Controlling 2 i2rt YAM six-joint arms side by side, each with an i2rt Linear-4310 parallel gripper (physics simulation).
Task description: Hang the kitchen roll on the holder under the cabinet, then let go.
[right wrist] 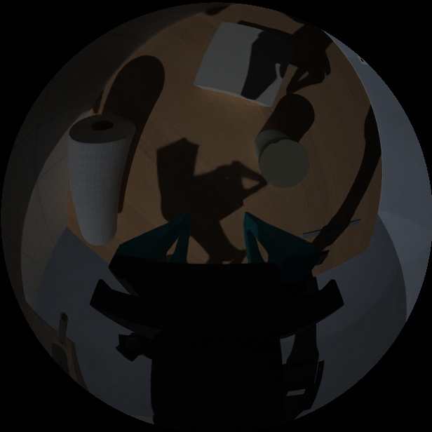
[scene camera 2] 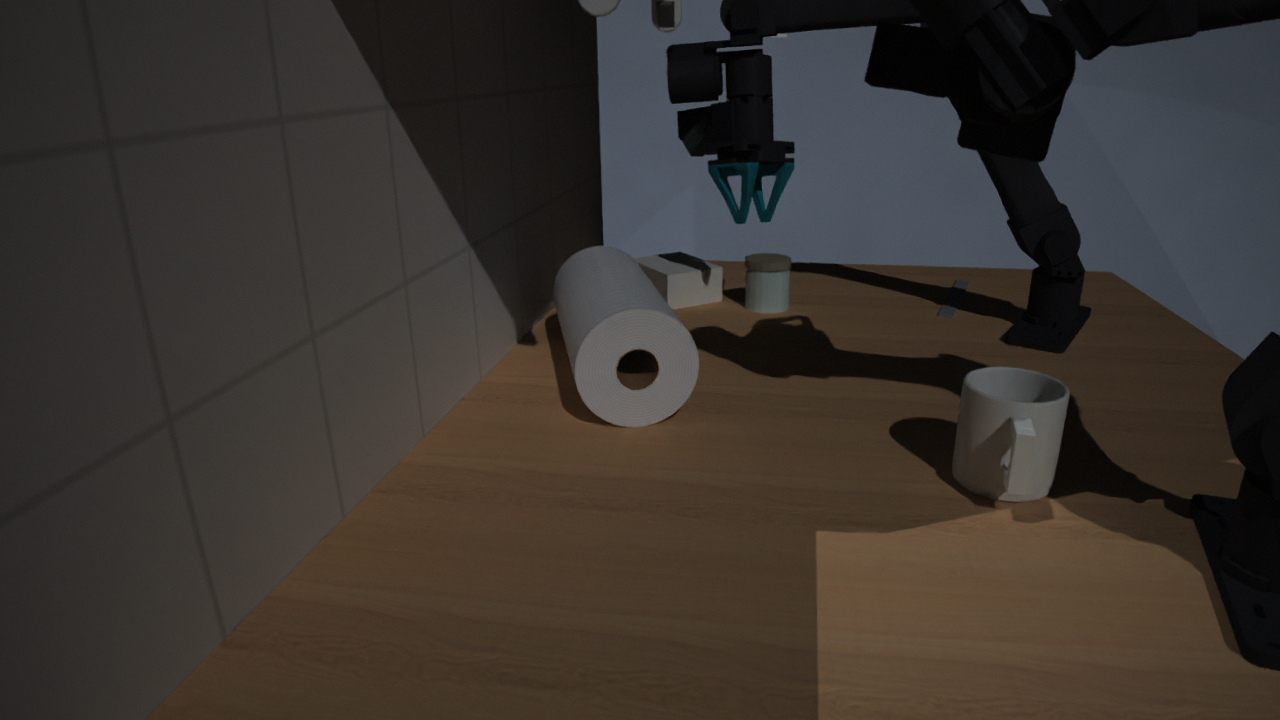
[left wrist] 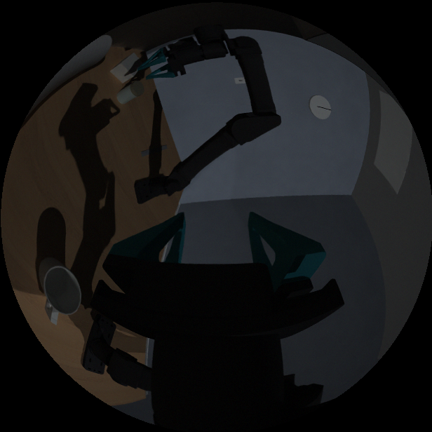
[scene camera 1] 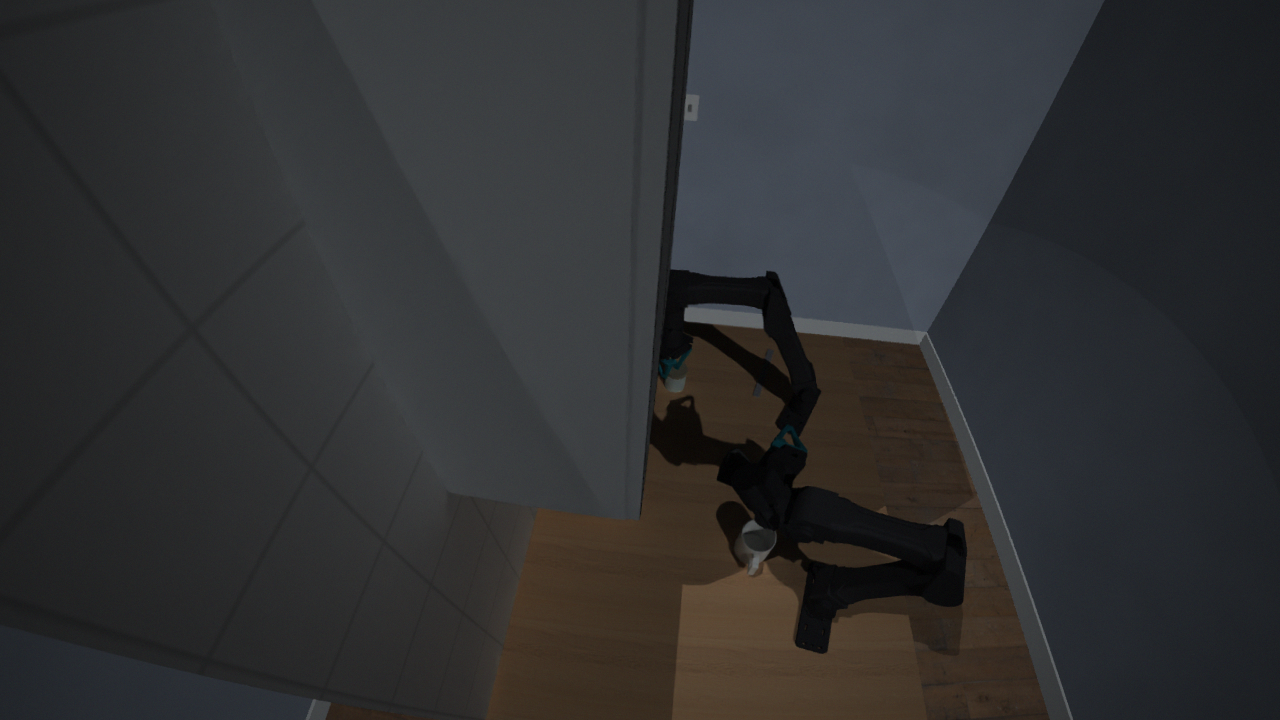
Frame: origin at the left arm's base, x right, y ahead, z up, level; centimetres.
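Where they show: left gripper, fingertip midpoint: [scene camera 1: 783, 434]; right gripper, fingertip midpoint: [scene camera 2: 753, 222] [scene camera 1: 669, 373]; left arm's base, link origin: [scene camera 2: 1267, 581] [scene camera 1: 817, 606]; right arm's base, link origin: [scene camera 2: 1049, 328] [scene camera 1: 799, 409].
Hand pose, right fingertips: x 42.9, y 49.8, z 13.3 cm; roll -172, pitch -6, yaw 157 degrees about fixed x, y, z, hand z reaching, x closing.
Things, the pixels of their top centre, and the offset from my right fingertips. "pt": a spot on its surface instead. Level surfaces: height alone.
- white kitchen roll, top centre: [scene camera 2: 614, 272] dx -23.7, dy +8.1, dz -1.6 cm
- wooden table, surface height: dz -13.3 cm
- holder, surface spot: [scene camera 2: 665, 14] pt dx -20.8, dy +3.3, dz +24.1 cm
- white mug, surface spot: [scene camera 2: 1009, 447] pt dx -37.9, dy -31.9, dz -8.5 cm
- lidded jar, top centre: [scene camera 2: 768, 258] [scene camera 1: 676, 368] dx +7.9, dy +0.0, dz -6.3 cm
- white box, top centre: [scene camera 2: 674, 262] dx +8.8, dy +14.3, dz -8.3 cm
- thin grey strip, top centre: [scene camera 2: 954, 296] [scene camera 1: 763, 372] dx +22.5, dy -24.5, dz -13.1 cm
The white kitchen roll [scene camera 2: 601, 284] [right wrist: 96, 180] lies on its side on the wooden table [scene camera 2: 572, 537], beside the tiled wall. The cabinet [scene camera 1: 537, 223] covers that area in scene camera 1. Parts of what looks like the holder [scene camera 2: 665, 14] show at the top edge of scene camera 2; the rest is cut off. My right gripper [scene camera 2: 752, 220] [right wrist: 216, 217] [left wrist: 141, 73] is open and empty, above the table, to the right of the roll and apart from it. My left gripper [scene camera 1: 789, 437] [left wrist: 216, 217] is open and empty, away from the roll.
A white mug [scene camera 1: 754, 542] [scene camera 2: 1009, 447] [left wrist: 62, 291] stands near the left arm. A lidded jar [scene camera 2: 767, 289] [right wrist: 283, 163] and a white box [scene camera 2: 696, 288] [right wrist: 220, 62] are behind the roll in scene camera 2. A thin grey strip [scene camera 2: 953, 298] lies near the right arm's base.
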